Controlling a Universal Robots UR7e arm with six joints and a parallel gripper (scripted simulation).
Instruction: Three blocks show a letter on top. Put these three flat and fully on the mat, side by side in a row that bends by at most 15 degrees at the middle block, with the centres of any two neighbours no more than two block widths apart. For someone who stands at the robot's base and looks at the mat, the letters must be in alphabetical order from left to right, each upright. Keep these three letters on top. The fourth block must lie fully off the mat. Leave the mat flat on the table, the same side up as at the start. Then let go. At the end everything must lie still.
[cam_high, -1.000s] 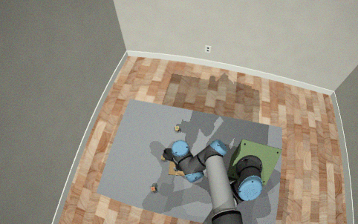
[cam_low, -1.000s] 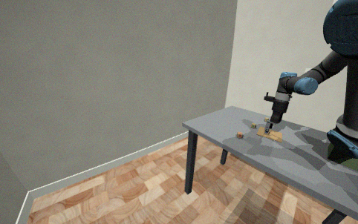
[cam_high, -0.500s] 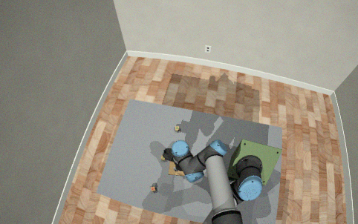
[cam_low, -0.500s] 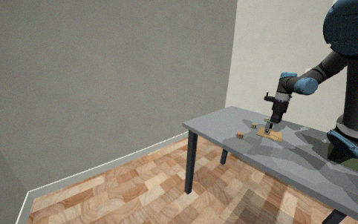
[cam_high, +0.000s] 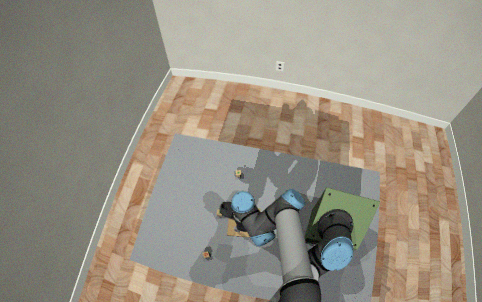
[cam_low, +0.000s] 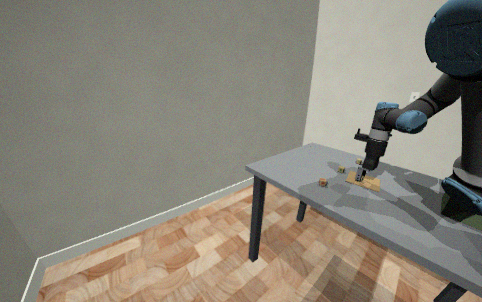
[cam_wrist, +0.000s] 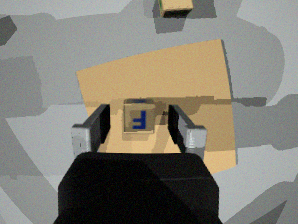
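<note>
The mat is 3 cm to the right of my hand, 3 cm below it and 1 cm behind it. Round my hand: block: 10 cm ahead, 2 cm to the right, 2 cm below.
</note>
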